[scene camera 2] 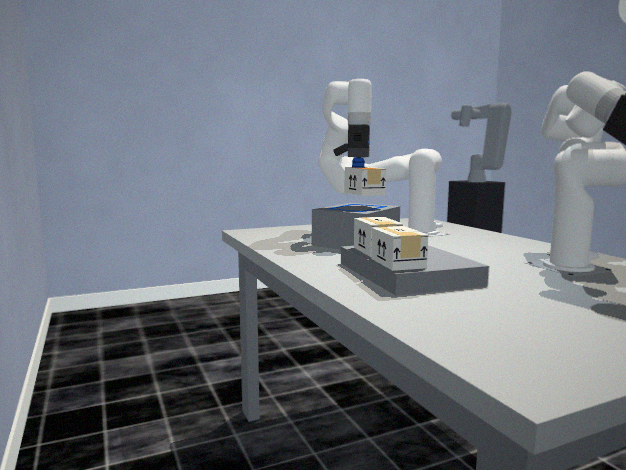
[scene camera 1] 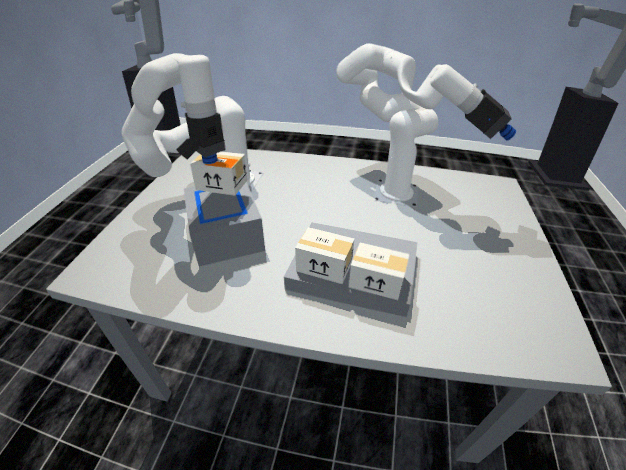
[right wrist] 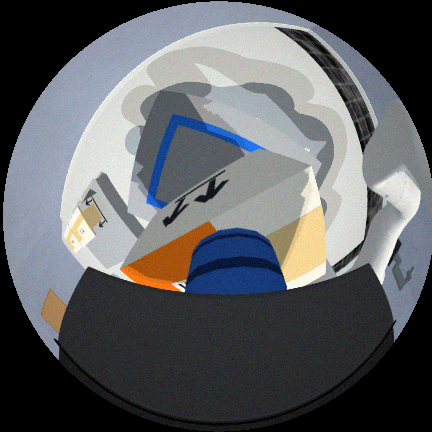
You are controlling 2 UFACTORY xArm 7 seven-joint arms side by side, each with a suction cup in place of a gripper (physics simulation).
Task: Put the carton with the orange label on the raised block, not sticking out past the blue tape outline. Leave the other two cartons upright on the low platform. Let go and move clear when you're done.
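Places are measured from the left arm's base along level axes (x right, y ahead, z up), in centimetres.
Pixels of known places: left hand at its tool point: point(scene camera 1: 510, 134); right hand at its tool point: point(scene camera 2: 358, 171) point(scene camera 1: 211, 164) point(right wrist: 231, 245); left arm's base at its link origin: point(scene camera 2: 568, 266) point(scene camera 1: 396, 192).
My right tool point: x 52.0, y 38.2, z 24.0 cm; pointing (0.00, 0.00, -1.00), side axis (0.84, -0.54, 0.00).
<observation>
For each thing: its middle in the pictures, then the offset to it from my right tool point. Level surfaces: height alone.
- carton with the orange label, body centre: point(right wrist: 224, 240) point(scene camera 1: 219, 172) point(scene camera 2: 364, 180) dx -1.3, dy -1.7, dz -3.1 cm
- raised block at the middle of its body: point(right wrist: 218, 172) point(scene camera 1: 222, 218) point(scene camera 2: 357, 225) dx -0.9, dy +0.6, dz -18.0 cm
- low platform at the middle of its body: point(scene camera 2: 408, 264) point(scene camera 1: 354, 265) point(right wrist: 102, 231) dx -43.0, dy +6.9, dz -21.6 cm
- white table at its surface level: dz -24.0 cm
The carton with the orange label point(scene camera 1: 217, 177) point(scene camera 2: 365, 182) point(right wrist: 260, 185) hangs upright from my right gripper point(scene camera 1: 209, 159) point(scene camera 2: 358, 162) point(right wrist: 237, 260), whose blue cup is on its top. There is a gap between the carton and the raised block point(scene camera 1: 227, 242) point(scene camera 2: 331, 227) point(right wrist: 150, 115). The blue tape outline point(scene camera 1: 198, 207) point(scene camera 2: 343, 205) point(right wrist: 162, 155) lies on the block's top, partly hidden by the carton in the right wrist view. Two other cartons point(scene camera 1: 323, 255) point(scene camera 1: 379, 271) stand upright side by side on the low platform point(scene camera 1: 348, 298) point(scene camera 2: 444, 278). My left gripper point(scene camera 1: 508, 132) is raised and holds no carton.
The bases of both arms stand at the back of the white table point(scene camera 1: 303, 313) point(scene camera 2: 455, 344). The low platform stands to the right of the raised block in scene camera 1. Grey robot arms on dark pedestals point(scene camera 1: 576, 134) point(scene camera 2: 475, 204) stand beyond the table.
</observation>
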